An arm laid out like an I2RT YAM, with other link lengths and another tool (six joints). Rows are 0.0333 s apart.
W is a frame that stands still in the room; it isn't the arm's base.
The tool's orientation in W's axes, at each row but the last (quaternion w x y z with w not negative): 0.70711 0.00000 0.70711 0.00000; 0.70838 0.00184 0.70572 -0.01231; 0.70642 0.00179 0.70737 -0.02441; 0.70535 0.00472 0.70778 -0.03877; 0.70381 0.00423 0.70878 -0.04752
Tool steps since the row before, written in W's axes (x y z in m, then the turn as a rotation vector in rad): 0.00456 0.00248 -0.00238 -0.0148 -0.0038 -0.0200; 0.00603 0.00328 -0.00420 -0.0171 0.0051 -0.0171; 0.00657 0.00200 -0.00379 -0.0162 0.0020 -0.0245; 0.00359 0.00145 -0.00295 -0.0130 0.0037 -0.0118; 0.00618 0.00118 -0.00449 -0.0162 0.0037 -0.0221
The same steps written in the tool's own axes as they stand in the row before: 0.00238 0.00248 0.00456 0.0200 -0.0038 -0.0148; 0.00417 0.00346 0.00595 0.0170 0.0050 -0.0173; 0.00371 0.00236 0.00649 0.0245 0.0022 -0.0162; 0.00286 0.00181 0.00350 0.0117 0.0035 -0.0132; 0.00435 0.00190 0.00610 0.0220 0.0039 -0.0163
